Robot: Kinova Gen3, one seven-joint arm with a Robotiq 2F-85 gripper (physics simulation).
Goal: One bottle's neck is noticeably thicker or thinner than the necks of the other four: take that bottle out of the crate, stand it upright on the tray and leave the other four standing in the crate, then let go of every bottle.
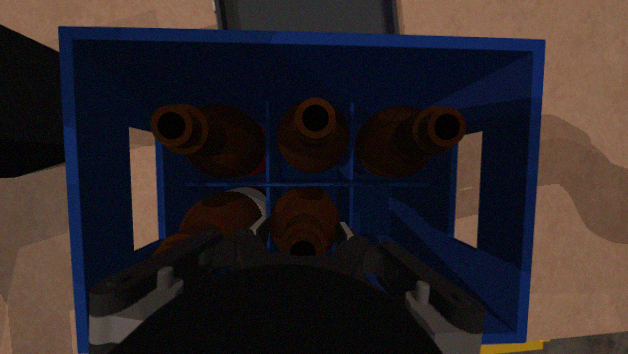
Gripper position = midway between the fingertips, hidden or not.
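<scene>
The view shows the gripper (302, 229), together with a bottle (303, 221), a bottle (234, 209), a bottle (222, 141), a bottle (312, 135) and a bottle (398, 141).
</scene>
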